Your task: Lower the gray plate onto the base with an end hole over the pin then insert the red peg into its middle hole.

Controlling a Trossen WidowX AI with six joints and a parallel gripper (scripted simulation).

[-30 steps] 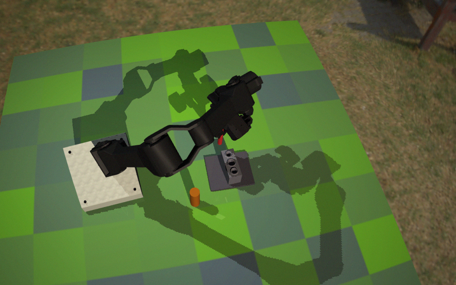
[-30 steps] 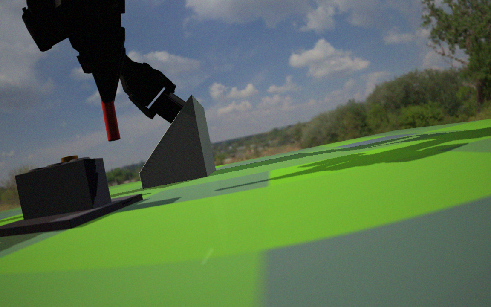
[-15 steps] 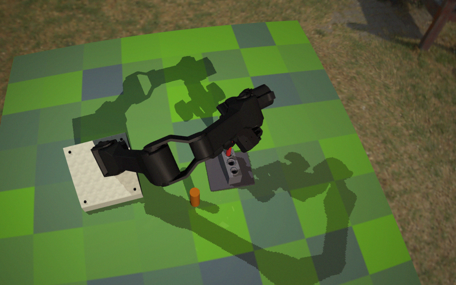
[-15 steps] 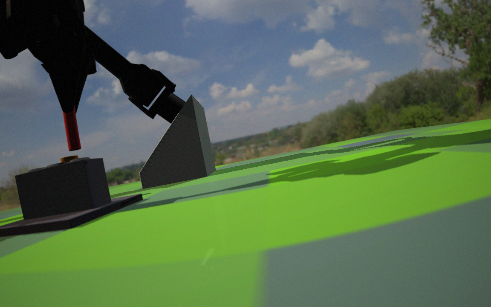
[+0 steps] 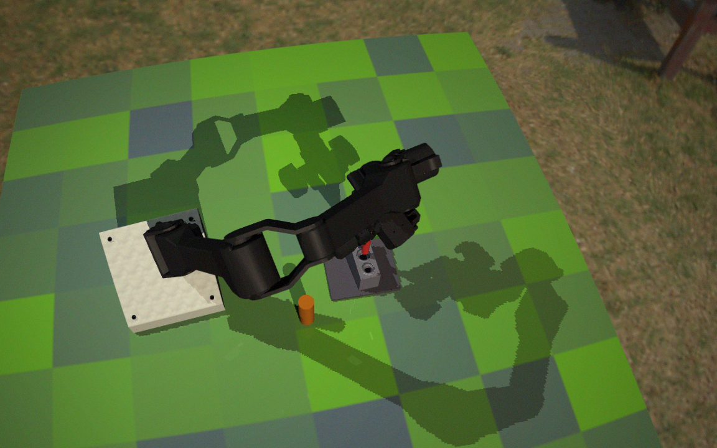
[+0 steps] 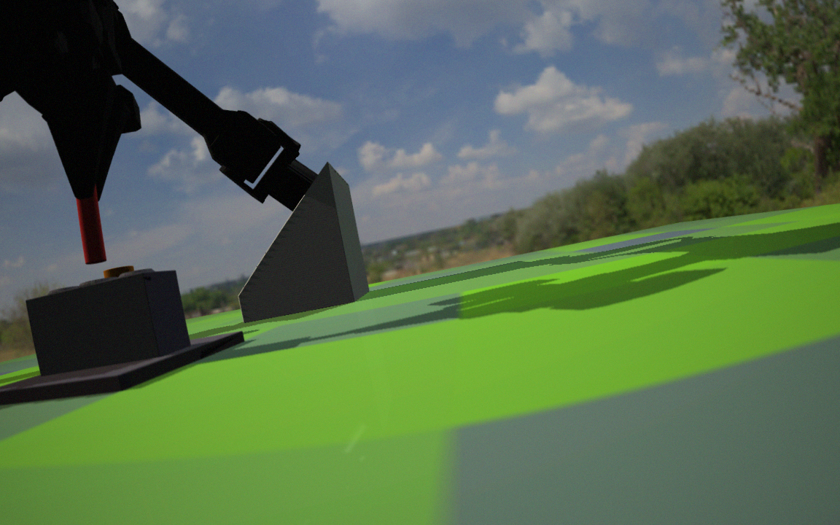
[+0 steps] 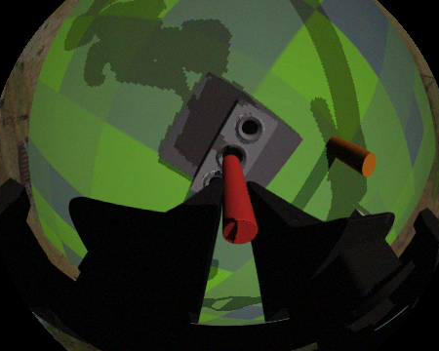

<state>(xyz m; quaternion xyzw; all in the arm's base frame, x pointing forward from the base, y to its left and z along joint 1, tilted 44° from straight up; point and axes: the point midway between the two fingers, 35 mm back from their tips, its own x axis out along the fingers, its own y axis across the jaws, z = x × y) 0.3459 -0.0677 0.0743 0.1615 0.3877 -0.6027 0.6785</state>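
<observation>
The gray plate lies 70 mm below my gripper tip. Round my gripper tip: red peg right at my gripper tip; then orange cylinder 140 mm behind, 70 mm to the right, 70 mm below.
</observation>
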